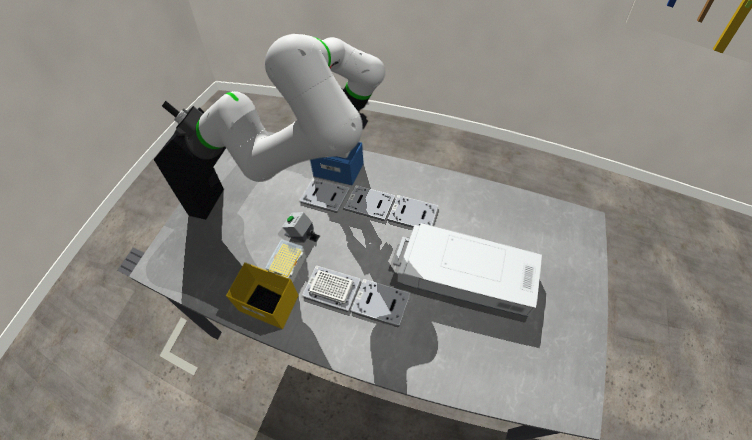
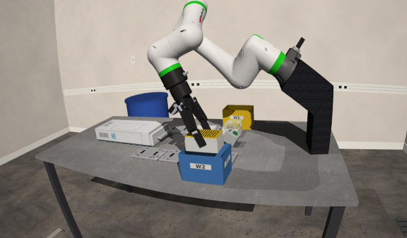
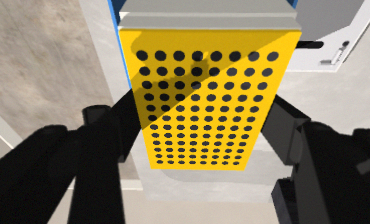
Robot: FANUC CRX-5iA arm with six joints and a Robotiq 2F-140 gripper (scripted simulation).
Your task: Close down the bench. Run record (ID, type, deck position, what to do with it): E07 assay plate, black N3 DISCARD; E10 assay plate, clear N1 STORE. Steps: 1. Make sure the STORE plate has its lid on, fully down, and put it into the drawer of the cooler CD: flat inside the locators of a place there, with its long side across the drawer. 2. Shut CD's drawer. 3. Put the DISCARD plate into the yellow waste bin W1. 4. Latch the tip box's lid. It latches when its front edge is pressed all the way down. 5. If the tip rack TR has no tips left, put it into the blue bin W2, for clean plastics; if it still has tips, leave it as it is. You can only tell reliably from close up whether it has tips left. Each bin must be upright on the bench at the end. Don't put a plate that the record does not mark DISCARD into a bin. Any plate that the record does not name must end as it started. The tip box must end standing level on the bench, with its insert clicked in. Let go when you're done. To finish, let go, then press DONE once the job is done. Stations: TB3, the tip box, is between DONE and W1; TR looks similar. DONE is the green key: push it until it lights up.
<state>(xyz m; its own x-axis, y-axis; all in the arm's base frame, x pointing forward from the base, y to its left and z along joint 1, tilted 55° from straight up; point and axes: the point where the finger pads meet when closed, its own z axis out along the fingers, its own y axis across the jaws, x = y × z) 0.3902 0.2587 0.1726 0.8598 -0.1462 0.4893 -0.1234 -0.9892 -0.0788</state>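
Now: the blue bin W2 140 mm below my hand. From my hand the other things lie so: green DONE key (110 mm behind, 320 mm to the right, 110 mm below); then yellow tip rack TR (10 mm behind, 10 mm below); then clear tip box lid (90 mm behind, 480 mm to the right, 120 mm below).
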